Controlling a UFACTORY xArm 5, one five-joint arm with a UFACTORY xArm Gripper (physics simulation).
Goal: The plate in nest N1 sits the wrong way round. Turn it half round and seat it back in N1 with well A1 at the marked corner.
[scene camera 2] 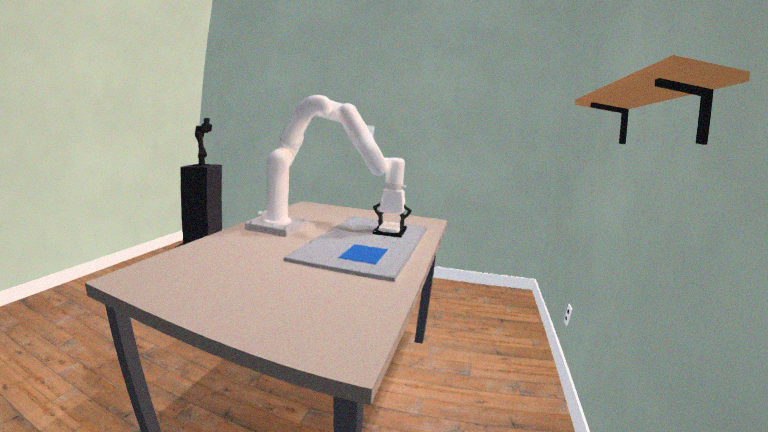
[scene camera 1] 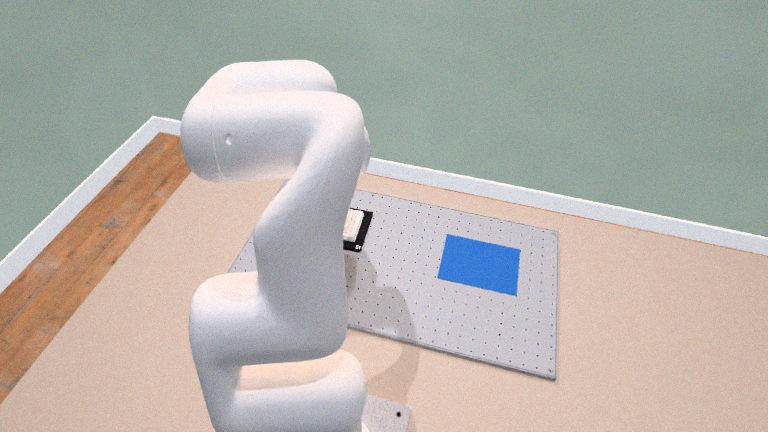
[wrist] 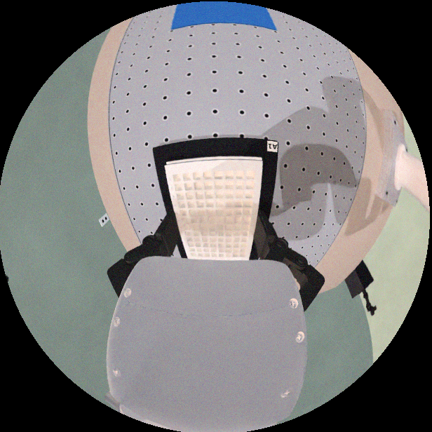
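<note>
The white well plate [scene camera 1: 352, 224] [scene camera 2: 388, 227] [wrist: 215, 187] lies level in the black nest [scene camera 1: 367, 226] [scene camera 2: 397, 234] [wrist: 210, 149]. The nest's A1 label [scene camera 1: 358, 247] [wrist: 272, 146] is at its upper right corner in the wrist view, upside down there. The plate's own A1 mark cannot be made out. My gripper [scene camera 2: 392, 225] [wrist: 215, 220] points down over the plate, with one black finger against each long side, shut on the plate at nest height. In scene camera 1 the arm hides the gripper and part of the plate.
The nest stands on a grey perforated board [scene camera 1: 456, 327] [scene camera 2: 316, 256] [wrist: 215, 72]. A flat blue rectangle [scene camera 1: 479, 264] [scene camera 2: 364, 253] [wrist: 223, 15] lies on this board, apart from the nest. The beige table [scene camera 1: 644, 322] [scene camera 2: 241, 306] extends around the board. A wooden shelf [scene camera 2: 660, 80] is on the wall.
</note>
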